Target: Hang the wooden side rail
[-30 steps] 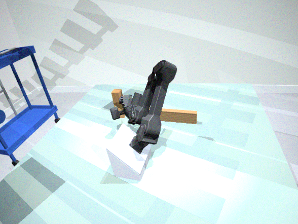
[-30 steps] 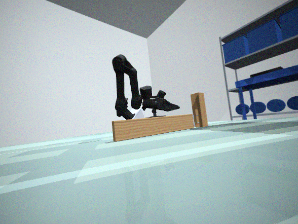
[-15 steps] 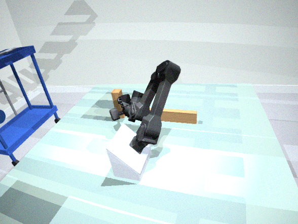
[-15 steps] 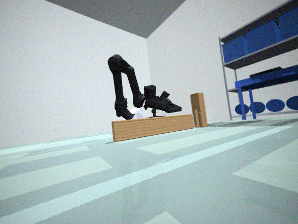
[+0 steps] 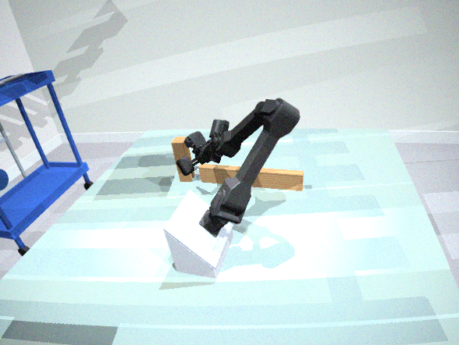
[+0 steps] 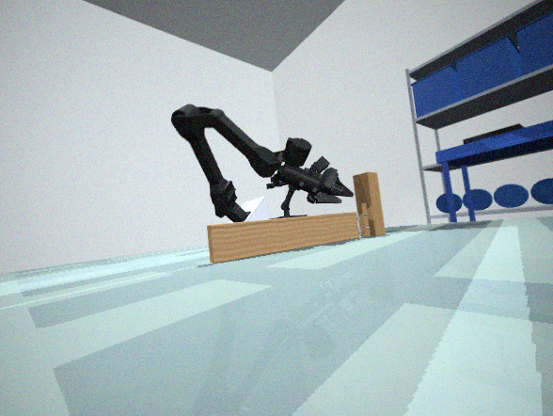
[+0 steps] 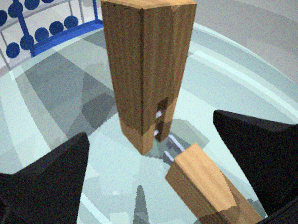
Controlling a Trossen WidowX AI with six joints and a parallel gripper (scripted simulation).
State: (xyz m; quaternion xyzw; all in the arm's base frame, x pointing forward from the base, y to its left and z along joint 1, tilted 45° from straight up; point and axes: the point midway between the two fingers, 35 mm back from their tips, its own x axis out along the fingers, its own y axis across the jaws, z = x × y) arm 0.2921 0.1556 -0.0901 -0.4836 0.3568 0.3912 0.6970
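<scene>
Right now the wooden headboard post is 5 cm to the left of my gripper tip, 3 cm below it and 3 cm ahead of it.
</scene>
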